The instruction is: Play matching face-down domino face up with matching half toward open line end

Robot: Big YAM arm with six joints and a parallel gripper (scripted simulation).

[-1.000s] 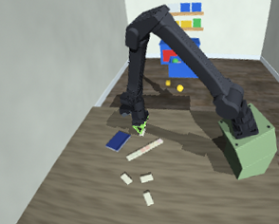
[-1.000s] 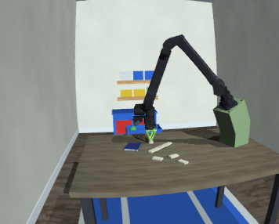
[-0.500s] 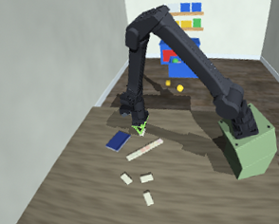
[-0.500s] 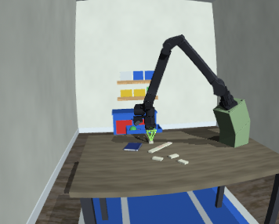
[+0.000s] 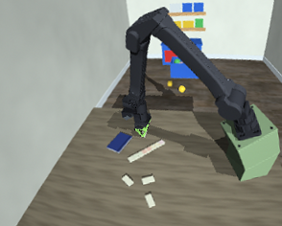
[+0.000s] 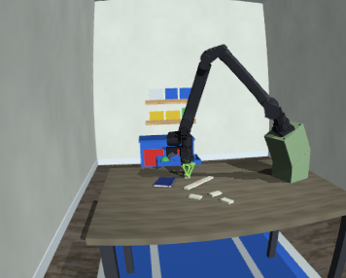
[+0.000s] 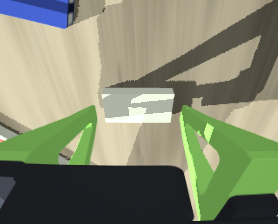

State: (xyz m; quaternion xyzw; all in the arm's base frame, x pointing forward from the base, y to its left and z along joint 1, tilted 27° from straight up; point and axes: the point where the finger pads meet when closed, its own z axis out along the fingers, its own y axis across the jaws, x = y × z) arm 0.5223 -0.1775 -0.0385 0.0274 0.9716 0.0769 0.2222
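The domino lies 1 cm below my hand.
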